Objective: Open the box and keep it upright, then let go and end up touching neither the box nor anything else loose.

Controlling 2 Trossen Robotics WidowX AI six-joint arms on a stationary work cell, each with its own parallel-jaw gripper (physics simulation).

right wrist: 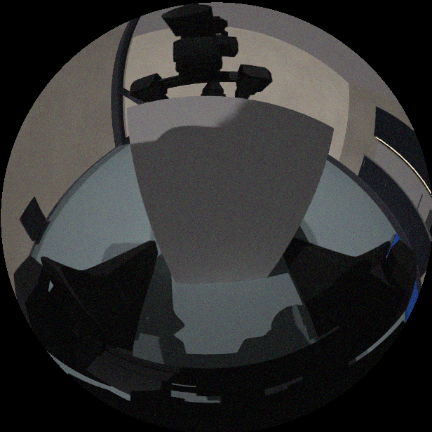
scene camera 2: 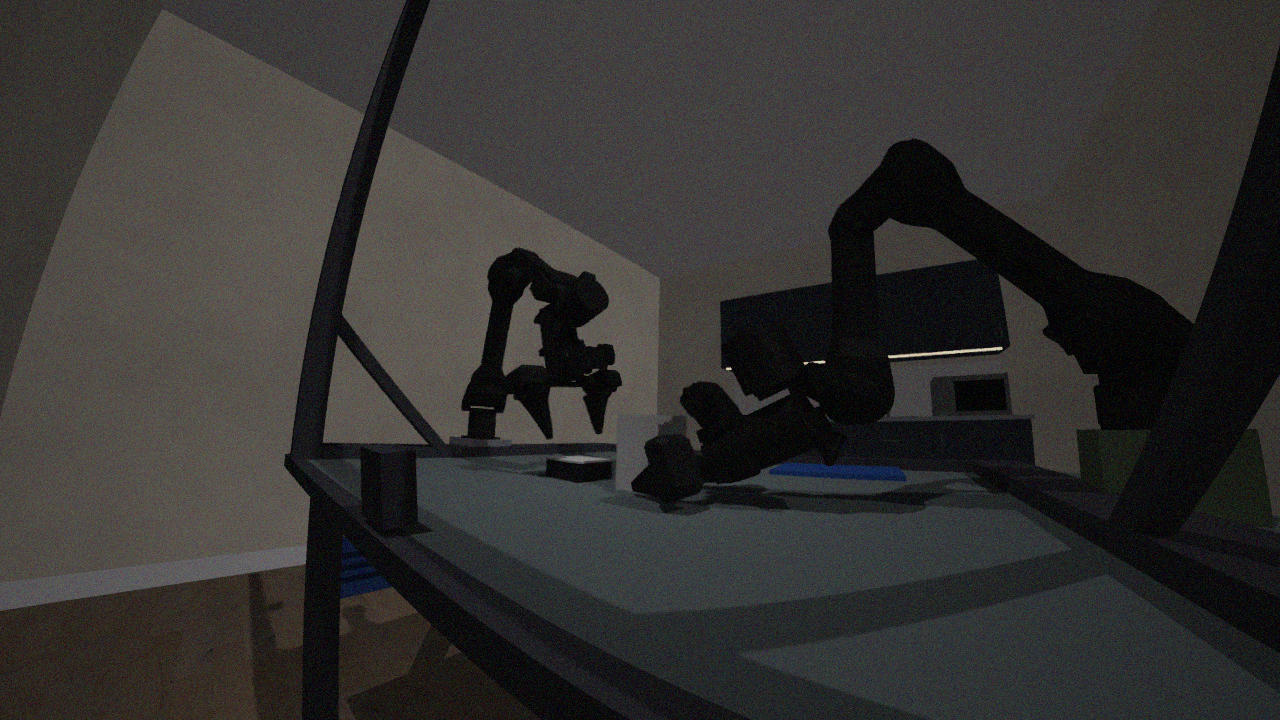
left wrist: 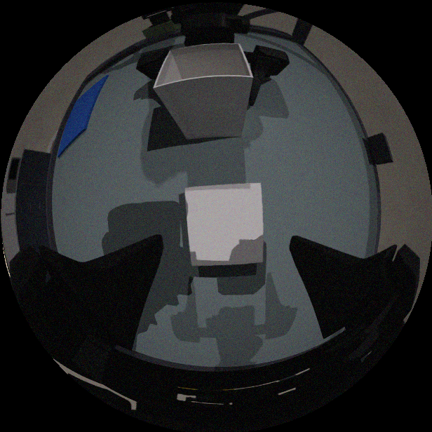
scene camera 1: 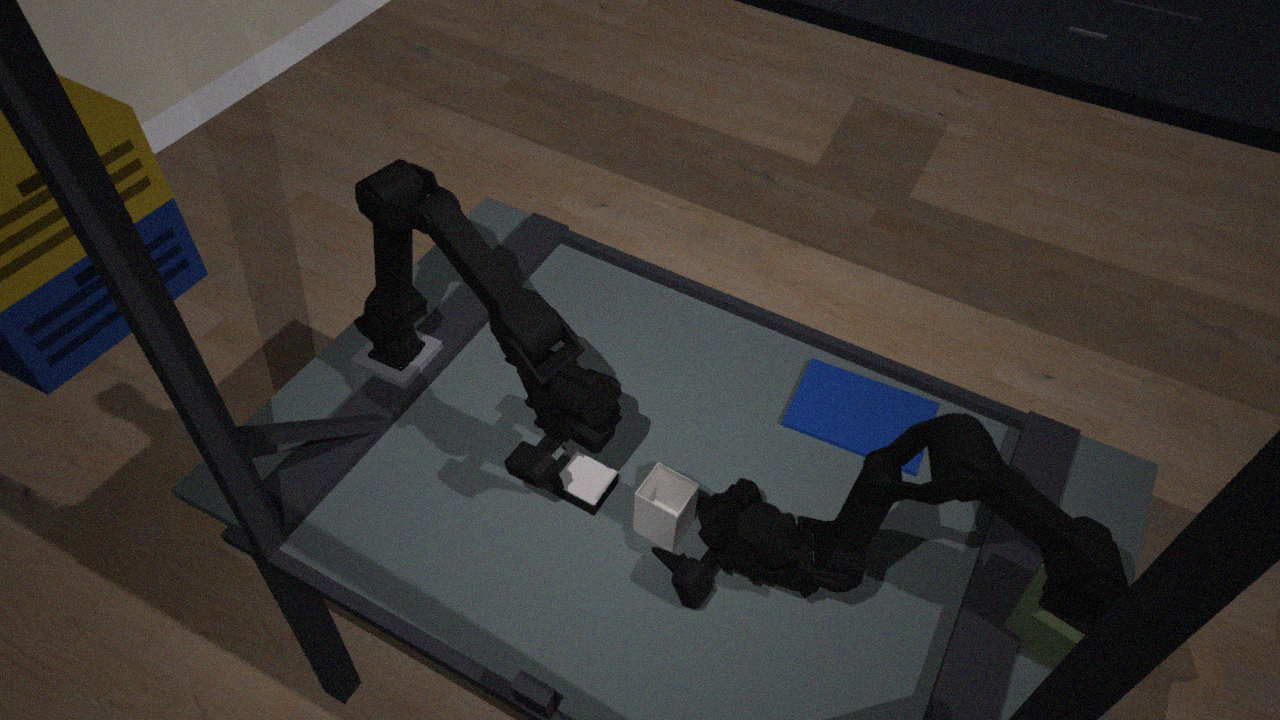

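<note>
The white box stands upright on the table with its top open. Its lid, white on top with dark sides, lies on the table apart from the box, to its left in scene camera 1. My left gripper is open and empty, hanging above the lid. My right gripper is open and low at the box, with a fingertip near either side of it. Whether either right finger touches the box cannot be told.
A blue flat panel lies at the upper right of the table in scene camera 1. Dark frame posts rise at the table's sides. A green block sits by the right arm's base.
</note>
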